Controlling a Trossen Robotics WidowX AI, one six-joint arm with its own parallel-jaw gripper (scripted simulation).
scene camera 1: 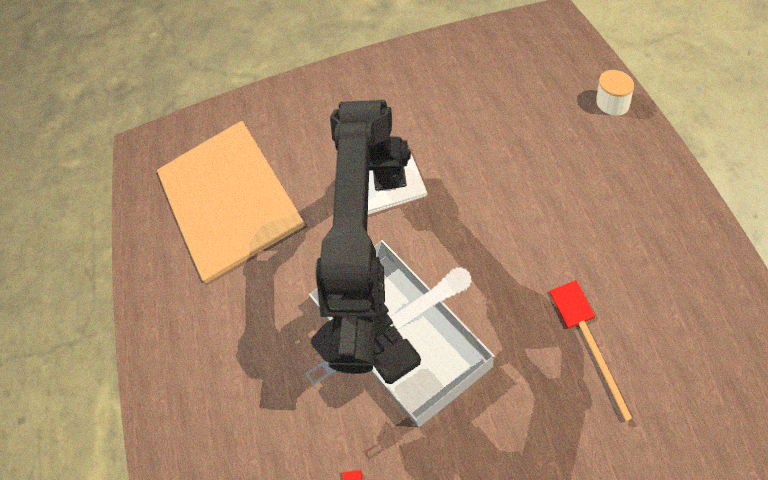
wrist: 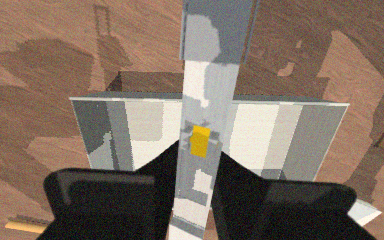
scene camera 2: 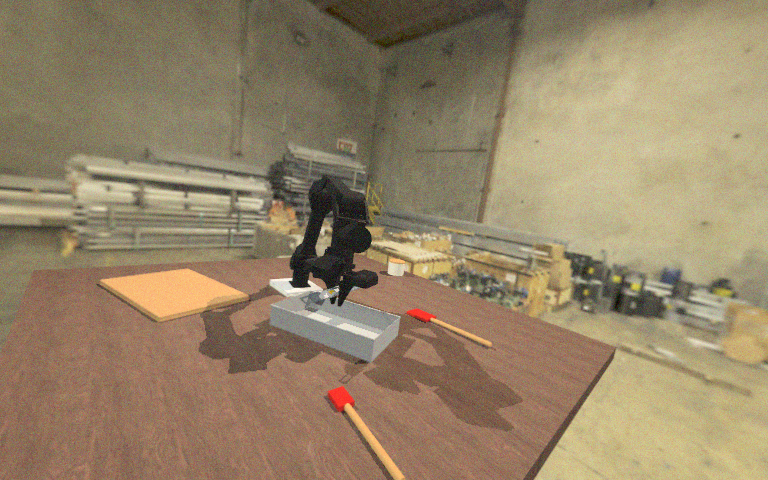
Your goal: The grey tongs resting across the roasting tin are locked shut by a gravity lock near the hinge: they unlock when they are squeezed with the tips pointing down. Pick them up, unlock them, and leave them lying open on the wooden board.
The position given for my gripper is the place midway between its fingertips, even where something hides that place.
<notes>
I see my gripper (scene camera 1: 379, 345), a red spatula (scene camera 1: 574, 308), a grey roasting tin (scene camera 1: 452, 358) and a wooden board (scene camera 1: 229, 205).
My gripper shows as well in the wrist view (wrist: 193, 144) and in scene camera 2 (scene camera 2: 336, 305). The grey roasting tin shows as well in the wrist view (wrist: 277, 137).
</notes>
